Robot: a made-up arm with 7 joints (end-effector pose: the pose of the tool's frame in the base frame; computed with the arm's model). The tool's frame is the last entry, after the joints. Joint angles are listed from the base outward.
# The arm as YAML. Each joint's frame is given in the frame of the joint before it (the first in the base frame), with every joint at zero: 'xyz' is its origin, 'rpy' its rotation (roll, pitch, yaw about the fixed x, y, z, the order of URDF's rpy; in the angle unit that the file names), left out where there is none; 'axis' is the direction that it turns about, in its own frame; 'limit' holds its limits. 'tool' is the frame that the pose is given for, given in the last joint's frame.
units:
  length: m
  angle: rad
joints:
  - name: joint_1
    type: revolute
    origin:
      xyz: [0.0, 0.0, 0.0]
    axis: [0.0, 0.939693, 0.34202]
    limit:
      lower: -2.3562
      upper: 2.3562
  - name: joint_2
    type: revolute
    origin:
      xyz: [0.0, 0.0, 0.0]
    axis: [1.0, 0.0, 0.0]
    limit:
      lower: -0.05
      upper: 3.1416
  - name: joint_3
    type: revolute
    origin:
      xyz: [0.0, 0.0, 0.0]
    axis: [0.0, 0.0, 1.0]
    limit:
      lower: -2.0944
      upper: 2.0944
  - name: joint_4
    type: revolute
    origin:
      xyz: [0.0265, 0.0, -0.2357]
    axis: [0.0, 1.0, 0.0]
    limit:
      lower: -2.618
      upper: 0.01
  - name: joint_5
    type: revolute
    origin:
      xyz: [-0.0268, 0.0, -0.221]
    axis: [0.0, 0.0, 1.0]
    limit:
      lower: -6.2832
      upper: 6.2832
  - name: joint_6
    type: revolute
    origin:
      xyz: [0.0, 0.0, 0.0]
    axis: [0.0, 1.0, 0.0]
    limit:
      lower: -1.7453
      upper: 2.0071
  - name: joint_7
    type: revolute
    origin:
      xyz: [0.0, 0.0, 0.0]
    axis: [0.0, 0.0, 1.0]
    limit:
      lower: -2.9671
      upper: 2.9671
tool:
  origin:
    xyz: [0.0, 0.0, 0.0]
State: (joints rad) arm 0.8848 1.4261 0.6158 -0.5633 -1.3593 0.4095 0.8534
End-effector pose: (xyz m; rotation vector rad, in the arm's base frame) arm -0.0492 0.4506 -0.0157 1.8677 0.4956 -0.5733
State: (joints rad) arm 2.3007 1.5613 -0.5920 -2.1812 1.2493 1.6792 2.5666
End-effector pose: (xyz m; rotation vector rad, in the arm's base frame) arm -0.2444 0.0843 -0.0007 -2.4130 -1.8031 -0.7691
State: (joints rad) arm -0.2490 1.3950 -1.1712 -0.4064 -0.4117 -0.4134 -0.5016
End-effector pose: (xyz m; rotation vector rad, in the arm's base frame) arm 0.1067 0.4219 -0.1429 0.7489 0.4370 -2.1139
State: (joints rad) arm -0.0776 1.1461 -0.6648 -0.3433 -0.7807 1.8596 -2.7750
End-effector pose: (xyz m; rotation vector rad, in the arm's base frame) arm 0.0865 0.3914 -0.2238 -1.4080 2.6955 -0.6962
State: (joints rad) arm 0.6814 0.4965 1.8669 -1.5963 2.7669 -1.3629 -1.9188
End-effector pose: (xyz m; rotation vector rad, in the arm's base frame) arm -0.1943 0.2987 -0.0239 -1.6356 0.7727 -2.5028
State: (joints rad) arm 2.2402 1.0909 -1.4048 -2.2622 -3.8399 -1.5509 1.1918
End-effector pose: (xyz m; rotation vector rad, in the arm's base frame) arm -0.2004 -0.1116 0.0802 2.0590 -0.1898 2.2637
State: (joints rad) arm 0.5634 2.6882 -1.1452 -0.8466 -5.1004 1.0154 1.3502
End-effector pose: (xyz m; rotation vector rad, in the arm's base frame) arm 0.1491 0.3407 0.2319 2.3952 -0.4196 0.9027
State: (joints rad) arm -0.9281 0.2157 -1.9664 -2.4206 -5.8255 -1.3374 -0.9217
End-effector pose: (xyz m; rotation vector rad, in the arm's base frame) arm 0.0060 -0.1431 -0.1555 2.0856 2.0750 0.1519
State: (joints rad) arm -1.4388 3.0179 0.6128 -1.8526 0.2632 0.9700 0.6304
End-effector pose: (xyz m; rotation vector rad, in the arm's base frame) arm -0.2139 -0.1121 0.2057 -1.7093 1.8375 -0.2804
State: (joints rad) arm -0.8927 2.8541 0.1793 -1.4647 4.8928 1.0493 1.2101
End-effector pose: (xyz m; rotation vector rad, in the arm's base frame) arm -0.0488 0.0082 0.3721 -1.8789 0.7702 -0.0274
